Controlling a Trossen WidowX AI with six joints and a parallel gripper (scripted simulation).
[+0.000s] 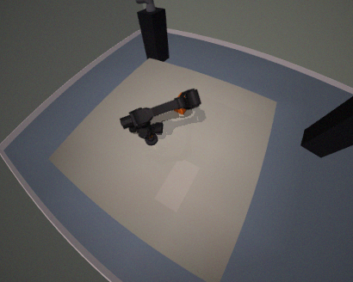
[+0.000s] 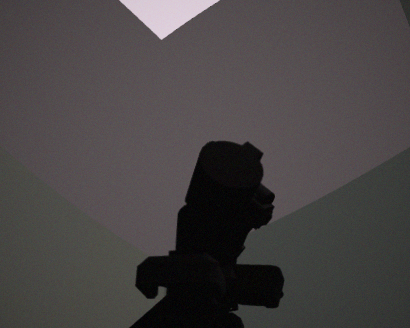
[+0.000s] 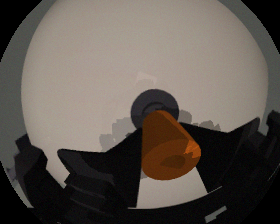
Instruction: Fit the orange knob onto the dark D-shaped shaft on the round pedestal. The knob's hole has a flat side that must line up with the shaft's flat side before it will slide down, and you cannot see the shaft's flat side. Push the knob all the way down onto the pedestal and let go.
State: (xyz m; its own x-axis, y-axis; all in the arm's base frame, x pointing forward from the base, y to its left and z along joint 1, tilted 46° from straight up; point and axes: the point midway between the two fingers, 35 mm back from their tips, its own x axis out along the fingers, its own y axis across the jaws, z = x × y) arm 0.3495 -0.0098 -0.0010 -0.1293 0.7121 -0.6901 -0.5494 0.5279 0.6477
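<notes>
The orange knob lies 20 mm above my gripper tip. Also, from my gripper tip: dark round part 40 mm below.
</notes>
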